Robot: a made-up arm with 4 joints. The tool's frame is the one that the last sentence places.
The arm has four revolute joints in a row. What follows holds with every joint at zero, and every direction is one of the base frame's.
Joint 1 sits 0.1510 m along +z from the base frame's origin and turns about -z.
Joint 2 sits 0.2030 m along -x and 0.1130 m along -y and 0.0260 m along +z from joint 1 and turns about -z.
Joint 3 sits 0.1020 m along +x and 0.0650 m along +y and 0.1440 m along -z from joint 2 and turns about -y.
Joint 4 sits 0.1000 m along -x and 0.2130 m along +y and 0.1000 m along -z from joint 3 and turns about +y.
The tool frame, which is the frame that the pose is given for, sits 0.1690 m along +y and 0.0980 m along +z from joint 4; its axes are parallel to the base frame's.
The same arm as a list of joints. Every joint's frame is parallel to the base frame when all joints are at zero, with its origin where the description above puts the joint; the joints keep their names.
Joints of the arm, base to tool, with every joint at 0 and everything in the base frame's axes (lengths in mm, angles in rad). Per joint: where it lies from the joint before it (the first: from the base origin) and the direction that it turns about. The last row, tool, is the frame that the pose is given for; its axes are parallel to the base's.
joint 1: axis -z origin 0 0 151
joint 2: axis -z origin -203 -113 26
joint 3: axis -y origin 102 65 -144
joint 4: axis +y origin -100 213 -100
tool: origin 0 169 98

